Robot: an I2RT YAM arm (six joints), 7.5 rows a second.
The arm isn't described. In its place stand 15 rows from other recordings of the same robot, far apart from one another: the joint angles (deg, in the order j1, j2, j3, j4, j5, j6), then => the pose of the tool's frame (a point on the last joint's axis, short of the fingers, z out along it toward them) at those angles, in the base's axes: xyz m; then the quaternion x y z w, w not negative.
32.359 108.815 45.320 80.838 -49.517 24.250 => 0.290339 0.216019 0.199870 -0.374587 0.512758 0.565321 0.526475
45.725 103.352 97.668 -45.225 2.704 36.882 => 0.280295 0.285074 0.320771 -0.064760 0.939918 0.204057 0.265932
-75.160 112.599 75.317 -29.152 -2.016 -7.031 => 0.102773 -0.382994 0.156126 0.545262 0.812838 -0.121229 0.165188
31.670 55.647 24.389 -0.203 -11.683 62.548 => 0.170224 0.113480 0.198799 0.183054 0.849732 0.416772 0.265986
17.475 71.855 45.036 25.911 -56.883 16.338 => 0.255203 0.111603 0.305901 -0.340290 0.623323 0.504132 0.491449
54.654 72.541 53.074 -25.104 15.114 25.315 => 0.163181 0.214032 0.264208 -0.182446 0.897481 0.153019 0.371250
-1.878 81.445 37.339 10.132 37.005 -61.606 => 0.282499 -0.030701 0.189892 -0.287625 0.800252 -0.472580 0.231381
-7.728 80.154 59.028 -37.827 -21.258 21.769 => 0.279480 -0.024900 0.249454 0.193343 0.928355 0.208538 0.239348
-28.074 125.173 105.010 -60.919 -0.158 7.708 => 0.388041 -0.206857 0.192898 0.306175 0.948794 -0.012392 0.076764
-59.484 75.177 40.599 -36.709 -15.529 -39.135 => 0.121435 -0.187254 0.176498 0.151080 0.966155 -0.035232 0.206101
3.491 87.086 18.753 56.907 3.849 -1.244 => 0.259808 0.013456 0.149928 -0.010708 0.773765 -0.013579 0.633236
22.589 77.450 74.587 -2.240 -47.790 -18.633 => 0.274108 0.142598 0.410172 -0.493376 0.535219 0.320010 0.606395
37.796 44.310 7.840 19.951 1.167 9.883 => 0.133863 0.102903 0.169378 -0.187352 0.779125 0.234298 0.550425
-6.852 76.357 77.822 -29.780 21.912 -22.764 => 0.291643 -0.048425 0.385531 -0.020173 0.848304 -0.286401 0.444914
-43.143 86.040 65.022 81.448 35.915 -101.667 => 0.206608 -0.222251 0.434444 0.141401 0.357497 -0.900542 0.203042
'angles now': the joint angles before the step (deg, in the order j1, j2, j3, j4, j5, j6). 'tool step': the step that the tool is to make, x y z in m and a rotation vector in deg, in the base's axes. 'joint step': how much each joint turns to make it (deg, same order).
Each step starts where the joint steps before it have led.
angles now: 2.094 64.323 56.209 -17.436 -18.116 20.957
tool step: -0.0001 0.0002 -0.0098 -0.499 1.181 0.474
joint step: 0.018 0.113 -1.638 0.352 -0.207 -0.642
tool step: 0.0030 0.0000 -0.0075 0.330 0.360 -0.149
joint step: -0.031 0.663 -1.253 1.687 -0.051 0.378
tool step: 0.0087 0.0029 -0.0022 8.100 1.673 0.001
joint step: 0.110 1.957 0.043 3.242 -3.549 7.826
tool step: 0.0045 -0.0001 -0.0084 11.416 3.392 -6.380
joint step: 0.069 0.678 -2.342 5.252 1.035 14.158
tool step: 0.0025 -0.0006 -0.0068 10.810 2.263 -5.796
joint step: 0.006 0.281 -2.427 5.417 1.249 13.090
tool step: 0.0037 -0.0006 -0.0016 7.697 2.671 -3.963
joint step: -0.041 0.815 -0.112 1.578 0.933 9.187
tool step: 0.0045 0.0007 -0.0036 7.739 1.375 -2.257
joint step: 0.059 1.081 -0.848 3.642 -0.403 8.578
